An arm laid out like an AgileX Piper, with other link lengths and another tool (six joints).
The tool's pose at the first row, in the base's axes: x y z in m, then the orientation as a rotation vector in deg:
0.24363, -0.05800, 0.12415, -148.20, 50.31, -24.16
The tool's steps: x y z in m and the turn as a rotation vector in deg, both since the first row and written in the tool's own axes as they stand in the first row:
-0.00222, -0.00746, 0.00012, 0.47, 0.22, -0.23
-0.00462, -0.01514, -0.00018, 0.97, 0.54, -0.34
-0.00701, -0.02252, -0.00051, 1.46, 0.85, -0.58
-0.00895, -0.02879, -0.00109, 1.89, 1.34, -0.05
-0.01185, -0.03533, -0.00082, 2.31, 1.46, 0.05
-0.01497, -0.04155, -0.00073, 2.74, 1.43, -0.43
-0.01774, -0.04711, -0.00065, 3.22, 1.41, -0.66
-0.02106, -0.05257, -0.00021, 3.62, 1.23, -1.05
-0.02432, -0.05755, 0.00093, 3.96, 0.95, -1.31
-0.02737, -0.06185, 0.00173, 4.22, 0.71, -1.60
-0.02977, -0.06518, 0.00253, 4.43, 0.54, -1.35
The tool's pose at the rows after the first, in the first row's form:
0.24585, -0.05109, 0.12696, -147.90, 49.89, -24.67
0.24788, -0.04401, 0.13022, -147.50, 49.65, -25.29
0.24975, -0.03717, 0.13337, -147.19, 49.24, -25.93
0.25129, -0.03148, 0.13633, -146.51, 49.88, -26.57
0.25258, -0.02478, 0.13850, -146.07, 49.87, -26.83
0.25346, -0.01822, 0.14065, -145.93, 49.07, -27.06
0.25426, -0.01237, 0.14258, -145.61, 48.57, -27.25
0.25473, -0.00616, 0.14406, -145.45, 47.86, -27.25
0.25528, -0.00016, 0.14472, -145.28, 47.30, -27.06
0.25550, 0.00512, 0.14542, -145.19, 46.75, -26.90
0.25571, 0.00928, 0.14579, -144.87, 46.92, -26.68

